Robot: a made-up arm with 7 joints.
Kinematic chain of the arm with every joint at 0, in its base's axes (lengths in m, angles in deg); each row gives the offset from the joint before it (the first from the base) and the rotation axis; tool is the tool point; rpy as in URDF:
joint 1: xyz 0.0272 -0.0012 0.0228 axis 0 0.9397 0.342
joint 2: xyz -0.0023 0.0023 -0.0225 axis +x
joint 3: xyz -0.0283 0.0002 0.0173 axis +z
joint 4: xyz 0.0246 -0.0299 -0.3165 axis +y
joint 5: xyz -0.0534 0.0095 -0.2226 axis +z
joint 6: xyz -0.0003 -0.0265 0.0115 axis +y
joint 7: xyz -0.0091 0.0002 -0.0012 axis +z
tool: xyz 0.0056 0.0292 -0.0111 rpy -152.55 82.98 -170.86
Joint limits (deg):
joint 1: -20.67..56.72
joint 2: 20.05..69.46
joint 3: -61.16..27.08
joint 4: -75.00..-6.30
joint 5: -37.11..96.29
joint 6: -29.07..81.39
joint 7: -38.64..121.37
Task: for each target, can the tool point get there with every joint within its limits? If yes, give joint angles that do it. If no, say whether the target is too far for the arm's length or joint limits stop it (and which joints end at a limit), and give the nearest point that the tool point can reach.
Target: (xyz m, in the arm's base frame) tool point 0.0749 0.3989 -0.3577
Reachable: yes | joints -4.57 62.68 -51.46 -41.58 38.78 -19.99 86.82
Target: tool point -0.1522 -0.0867 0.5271
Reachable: no: joint limits stop it (at a limit: joint 1, joint 2, joint 3, joint 4, joint 6, joint 7) | nearest point -0.2983 0.3802 0.0514 | short by 0.682 m
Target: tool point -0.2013 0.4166 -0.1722
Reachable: yes | joints 45.32 61.66 7.25 -41.61 -23.14 58.75 37.18
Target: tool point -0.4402 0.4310 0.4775
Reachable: no: too far | nearest point -0.3172 0.4134 0.0594 | short by 0.436 m
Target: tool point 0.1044 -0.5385 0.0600
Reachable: no: joint limits stop it (at a limit: joint 1, joint 2, joint 4, joint 5, joint 7) | nearest point 0.2208 -0.1102 -0.3894 | short by 0.632 m
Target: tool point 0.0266 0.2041 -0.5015
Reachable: yes | joints -3.81 31.50 -54.45 -29.65 26.84 -1.55 93.37
